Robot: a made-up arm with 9 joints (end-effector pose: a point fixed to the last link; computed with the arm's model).
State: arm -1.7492 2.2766 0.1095 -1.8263 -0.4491 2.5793 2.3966 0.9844 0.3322
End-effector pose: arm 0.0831 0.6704 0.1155 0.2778 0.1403 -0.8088
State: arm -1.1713 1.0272 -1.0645 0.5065 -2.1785 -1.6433 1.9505 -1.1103 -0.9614
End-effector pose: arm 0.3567 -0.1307 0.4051 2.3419 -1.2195 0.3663
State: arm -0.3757 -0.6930 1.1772 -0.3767 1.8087 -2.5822 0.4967 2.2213 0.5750
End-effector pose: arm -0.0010 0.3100 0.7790 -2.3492 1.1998 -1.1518
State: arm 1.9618 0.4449 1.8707 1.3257 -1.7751 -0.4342 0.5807 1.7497 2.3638
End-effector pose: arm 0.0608 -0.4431 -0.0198 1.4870 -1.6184 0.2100
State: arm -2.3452 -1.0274 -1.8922 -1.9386 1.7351 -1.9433 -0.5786 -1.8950 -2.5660
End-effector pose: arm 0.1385 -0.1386 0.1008 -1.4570 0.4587 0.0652
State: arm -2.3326 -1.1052 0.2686 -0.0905 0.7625 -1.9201 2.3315 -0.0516 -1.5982
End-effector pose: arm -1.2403 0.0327 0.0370 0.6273 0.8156 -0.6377
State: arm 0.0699 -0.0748 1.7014 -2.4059 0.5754 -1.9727 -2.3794 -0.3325 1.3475
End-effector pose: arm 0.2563 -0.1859 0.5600 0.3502 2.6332 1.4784
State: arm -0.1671 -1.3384 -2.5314 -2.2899 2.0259 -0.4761 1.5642 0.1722 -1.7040
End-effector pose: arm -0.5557 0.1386 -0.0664 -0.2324 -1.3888 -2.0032
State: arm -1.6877 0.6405 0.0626 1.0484 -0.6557 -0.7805 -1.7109 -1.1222 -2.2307
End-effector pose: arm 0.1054 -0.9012 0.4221 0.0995 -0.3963 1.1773
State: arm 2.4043 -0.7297 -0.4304 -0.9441 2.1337 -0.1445 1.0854 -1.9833 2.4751
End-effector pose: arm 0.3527 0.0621 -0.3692 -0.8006 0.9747 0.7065
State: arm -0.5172 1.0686 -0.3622 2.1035 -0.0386 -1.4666 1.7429 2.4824 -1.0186
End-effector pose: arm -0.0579 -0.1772 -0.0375 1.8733 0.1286 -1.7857
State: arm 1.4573 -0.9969 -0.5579 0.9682 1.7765 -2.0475 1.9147 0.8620 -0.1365
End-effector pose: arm 0.8310 0.1520 0.8674 -0.6984 2.7260 -0.0526
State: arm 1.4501 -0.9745 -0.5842 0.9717 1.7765 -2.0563 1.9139 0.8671 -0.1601
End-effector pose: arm 0.8080 0.1432 0.8810 -0.6635 2.6923 -0.1143
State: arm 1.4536 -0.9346 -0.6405 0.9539 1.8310 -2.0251 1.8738 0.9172 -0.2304
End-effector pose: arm 0.7692 0.1730 0.8878 -0.5226 2.6563 -0.3932
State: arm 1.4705 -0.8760 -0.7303 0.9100 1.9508 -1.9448 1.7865 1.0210 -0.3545
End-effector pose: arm 0.7410 0.2496 0.8617 -0.2527 2.5712 -0.9076
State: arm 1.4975 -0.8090 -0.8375 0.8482 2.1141 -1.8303 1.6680 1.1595 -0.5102
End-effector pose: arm 0.7656 0.3317 0.7830 0.0917 2.3838 -1.5325
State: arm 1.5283 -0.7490 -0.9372 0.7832 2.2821 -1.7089 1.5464 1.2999 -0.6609
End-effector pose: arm 0.8349 0.3639 0.6767 0.4135 2.1163 -2.1005
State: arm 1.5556 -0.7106 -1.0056 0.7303 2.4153 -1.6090 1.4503 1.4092 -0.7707
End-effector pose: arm 0.9000 0.3507 0.5878 -0.6165 -1.8266 2.4298
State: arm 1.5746 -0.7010 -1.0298 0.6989 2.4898 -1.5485 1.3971 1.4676 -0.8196
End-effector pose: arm 0.9367 0.3350 0.5377 -0.6600 -1.6062 2.4449
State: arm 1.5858 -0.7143 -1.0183 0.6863 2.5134 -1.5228 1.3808 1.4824 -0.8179
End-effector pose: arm 0.9519 0.3363 0.5190 -0.6409 -1.5847 2.4212
